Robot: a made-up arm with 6 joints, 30 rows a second.
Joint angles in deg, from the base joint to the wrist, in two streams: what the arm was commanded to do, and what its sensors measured. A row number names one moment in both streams.
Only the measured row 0 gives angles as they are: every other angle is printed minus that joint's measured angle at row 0.
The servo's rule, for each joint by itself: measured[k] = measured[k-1] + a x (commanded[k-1-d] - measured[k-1]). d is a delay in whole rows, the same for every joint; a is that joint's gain. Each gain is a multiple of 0.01, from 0.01 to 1. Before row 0 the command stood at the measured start. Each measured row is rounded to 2 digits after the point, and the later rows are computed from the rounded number. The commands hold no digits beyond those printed.
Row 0, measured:
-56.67 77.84 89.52 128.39 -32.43 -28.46
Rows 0 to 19, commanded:
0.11 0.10 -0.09 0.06 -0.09 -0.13
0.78 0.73 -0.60 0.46 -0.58 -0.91
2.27 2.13 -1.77 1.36 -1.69 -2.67
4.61 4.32 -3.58 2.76 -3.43 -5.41
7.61 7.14 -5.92 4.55 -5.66 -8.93
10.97 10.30 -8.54 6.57 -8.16 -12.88
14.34 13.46 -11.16 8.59 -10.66 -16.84
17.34 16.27 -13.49 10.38 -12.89 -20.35
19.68 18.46 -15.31 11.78 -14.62 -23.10
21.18 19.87 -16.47 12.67 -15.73 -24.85
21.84 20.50 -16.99 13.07 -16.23 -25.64
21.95 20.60 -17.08 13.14 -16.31 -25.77
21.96 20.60 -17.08 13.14 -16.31 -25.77
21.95 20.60 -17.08 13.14 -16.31 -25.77
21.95 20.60 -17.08 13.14 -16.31 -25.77
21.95 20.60 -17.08 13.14 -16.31 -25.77
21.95 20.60 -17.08 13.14 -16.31 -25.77
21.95 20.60 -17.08 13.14 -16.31 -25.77
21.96 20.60 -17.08 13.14 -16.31 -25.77
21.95 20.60 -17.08 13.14 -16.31 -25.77
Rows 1 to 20, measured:
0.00 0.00 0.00 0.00 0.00 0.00
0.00 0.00 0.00 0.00 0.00 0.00
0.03 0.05 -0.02 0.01 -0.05 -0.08
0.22 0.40 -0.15 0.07 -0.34 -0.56
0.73 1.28 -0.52 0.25 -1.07 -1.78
1.70 2.83 -1.22 0.60 -2.34 -3.89
3.18 5.03 -2.30 1.15 -4.13 -6.81
5.13 7.72 -3.74 1.91 -6.31 -10.33
7.43 10.65 -5.45 2.85 -8.66 -14.11
9.91 13.52 -7.30 3.90 -10.94 -17.73
12.35 16.04 -9.14 5.00 -12.93 -20.84
14.56 17.99 -10.83 6.07 -14.44 -23.17
16.38 19.27 -12.25 7.05 -15.41 -24.60
17.77 19.95 -13.36 7.90 -15.90 -25.28
18.82 20.28 -14.22 8.63 -16.12 -25.56
19.60 20.44 -14.88 9.26 -16.22 -25.68
20.19 20.52 -15.39 9.80 -16.27 -25.73
20.63 20.56 -15.78 10.27 -16.29 -25.75
20.96 20.58 -16.08 10.67 -16.30 -25.76
21.21 20.59 -16.31 11.02 -16.31 -25.77
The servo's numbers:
d 2
a 0.25 0.51 0.23 0.14 0.54 0.58

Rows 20 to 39, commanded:
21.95 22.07 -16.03 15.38 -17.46 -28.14
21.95 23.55 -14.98 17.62 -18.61 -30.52
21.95 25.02 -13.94 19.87 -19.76 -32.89
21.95 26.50 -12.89 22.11 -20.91 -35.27
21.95 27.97 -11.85 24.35 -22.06 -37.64
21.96 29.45 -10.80 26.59 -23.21 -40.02
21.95 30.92 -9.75 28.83 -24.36 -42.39
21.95 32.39 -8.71 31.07 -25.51 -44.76
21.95 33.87 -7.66 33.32 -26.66 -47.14
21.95 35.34 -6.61 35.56 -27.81 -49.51
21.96 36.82 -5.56 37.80 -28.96 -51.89
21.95 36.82 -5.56 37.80 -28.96 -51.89
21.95 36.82 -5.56 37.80 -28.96 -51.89
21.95 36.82 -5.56 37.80 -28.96 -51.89
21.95 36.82 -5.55 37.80 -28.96 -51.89
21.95 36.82 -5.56 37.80 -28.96 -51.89
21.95 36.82 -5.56 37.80 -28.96 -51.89
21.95 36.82 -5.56 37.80 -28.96 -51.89
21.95 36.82 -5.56 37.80 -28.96 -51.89
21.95 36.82 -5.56 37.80 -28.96 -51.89
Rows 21 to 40, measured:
21.40 20.60 -16.49 11.32 -16.31 -25.77
21.54 20.60 -16.63 11.57 -16.31 -25.77
21.64 21.35 -16.49 12.10 -16.93 -27.14
21.72 22.47 -16.14 12.87 -17.84 -29.10
21.78 23.77 -15.63 13.85 -18.88 -31.30
21.82 25.16 -15.00 15.01 -19.98 -33.60
21.85 26.59 -14.28 16.32 -21.10 -35.94
21.88 28.05 -13.48 17.76 -22.24 -38.31
21.90 29.51 -12.62 19.31 -23.38 -40.68
21.91 30.98 -11.72 20.96 -24.53 -43.05
21.92 32.45 -10.79 22.69 -25.68 -45.42
21.93 33.92 -9.83 24.49 -26.83 -47.79
21.94 35.40 -8.85 26.35 -27.98 -50.17
21.94 36.12 -8.09 27.95 -28.51 -51.17
21.94 36.48 -7.51 29.33 -28.75 -51.59
21.94 36.65 -7.06 30.52 -28.86 -51.76
21.94 36.74 -6.71 31.54 -28.91 -51.84
21.94 36.78 -6.45 32.42 -28.94 -51.87
21.94 36.80 -6.25 33.17 -28.95 -51.88
21.94 36.81 -6.09 33.82 -28.96 -51.89

